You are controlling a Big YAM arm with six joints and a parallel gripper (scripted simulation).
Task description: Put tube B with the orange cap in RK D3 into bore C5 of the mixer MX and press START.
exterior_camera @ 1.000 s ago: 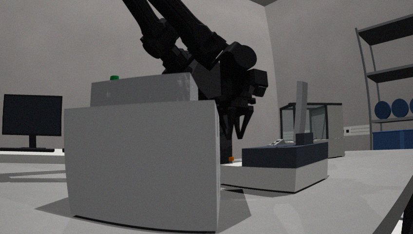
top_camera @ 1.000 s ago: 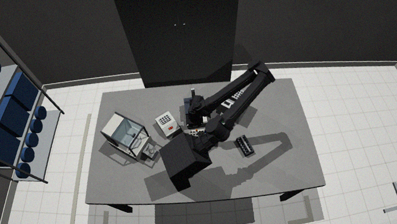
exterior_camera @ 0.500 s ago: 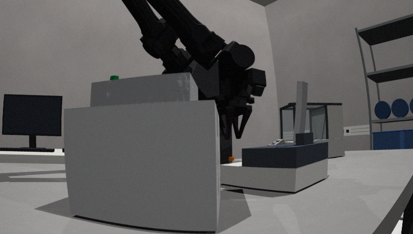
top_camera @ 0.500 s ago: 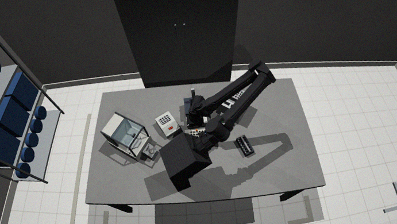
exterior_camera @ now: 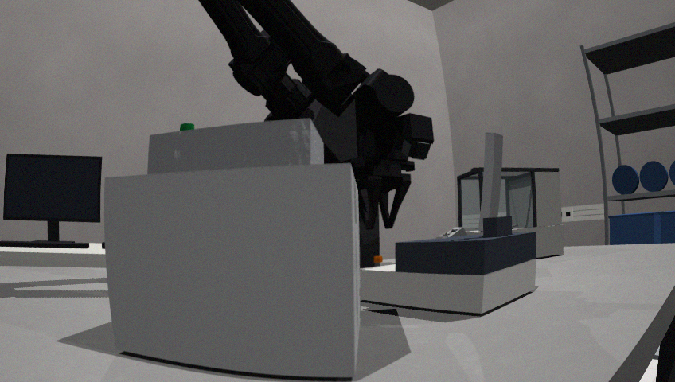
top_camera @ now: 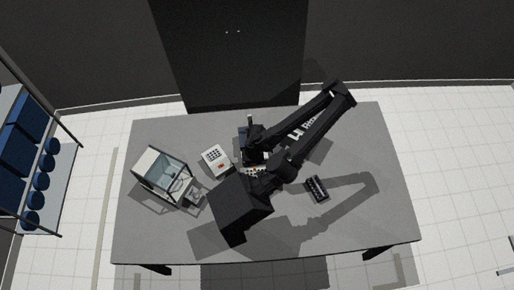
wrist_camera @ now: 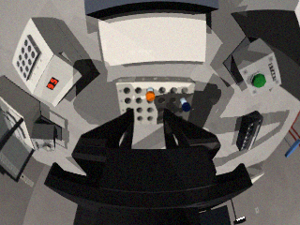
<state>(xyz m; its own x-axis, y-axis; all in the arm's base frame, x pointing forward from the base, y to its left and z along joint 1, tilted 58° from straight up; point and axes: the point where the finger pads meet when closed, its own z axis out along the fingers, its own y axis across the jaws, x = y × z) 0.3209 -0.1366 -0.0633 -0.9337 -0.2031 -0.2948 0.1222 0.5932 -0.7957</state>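
My gripper is now 3 cm past the tube rack RK, 1 cm to the left of it and 9 cm above it. Round my hand: yellow-capped tube 16 cm ahead, 26 cm to the right, 5 cm above; then dry block 9 cm ahead, 18 cm to the left, 7 cm below; then green start key 2 cm ahead, 18 cm to the right, 3 cm below.
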